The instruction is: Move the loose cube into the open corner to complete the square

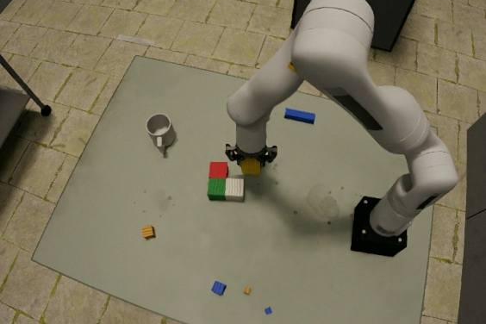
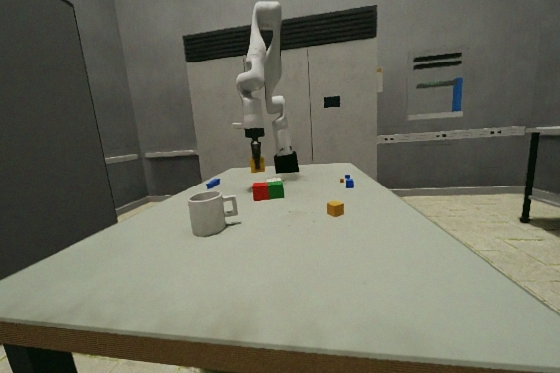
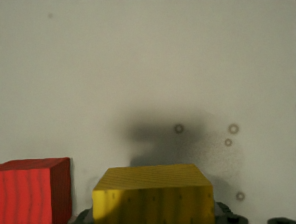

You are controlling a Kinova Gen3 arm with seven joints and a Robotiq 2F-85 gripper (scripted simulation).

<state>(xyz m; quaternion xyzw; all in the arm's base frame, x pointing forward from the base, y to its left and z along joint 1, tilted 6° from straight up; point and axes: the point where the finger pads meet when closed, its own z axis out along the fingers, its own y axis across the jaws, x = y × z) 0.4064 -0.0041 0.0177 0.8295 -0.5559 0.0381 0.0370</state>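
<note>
My gripper is now right at the yellow cube. The rest, counted from my hand: green cube (9 cm to the left, 8 cm below, 7 cm ahead); white cube (8 cm below, 7 cm to the left, 2 cm ahead); red cube (9 cm ahead, 8 cm below, 4 cm to the left).
</note>
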